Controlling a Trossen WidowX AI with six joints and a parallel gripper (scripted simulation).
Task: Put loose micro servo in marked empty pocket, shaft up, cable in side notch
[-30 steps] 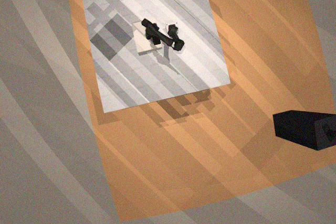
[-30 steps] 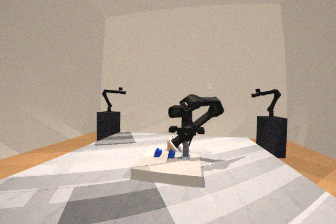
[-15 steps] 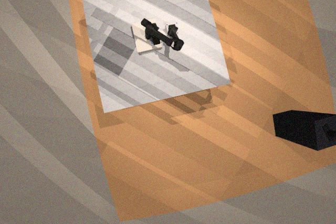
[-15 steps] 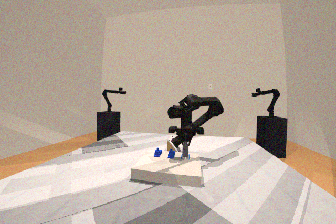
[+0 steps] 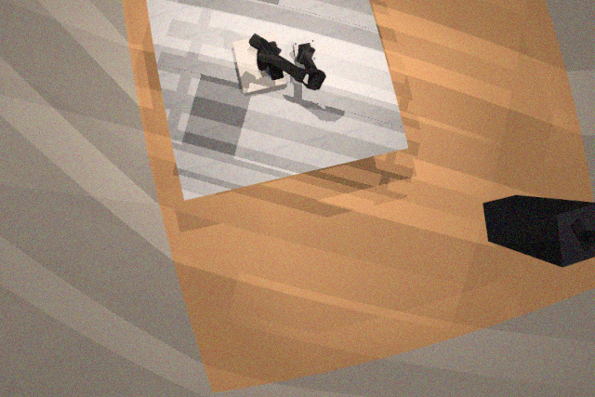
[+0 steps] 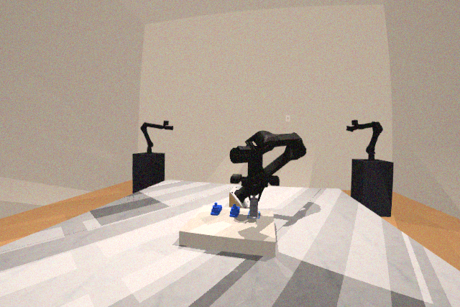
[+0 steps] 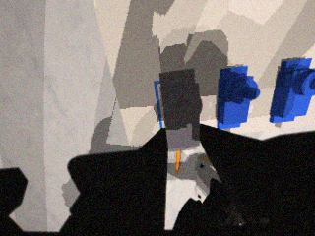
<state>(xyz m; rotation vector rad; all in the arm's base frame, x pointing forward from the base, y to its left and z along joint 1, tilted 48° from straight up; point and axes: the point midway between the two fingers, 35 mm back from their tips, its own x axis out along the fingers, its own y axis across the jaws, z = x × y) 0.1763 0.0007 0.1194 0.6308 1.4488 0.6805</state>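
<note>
Right now my gripper tip is 12 cm short of the cream deck, 7 cm to the left of it and 7 cm above it.
</note>
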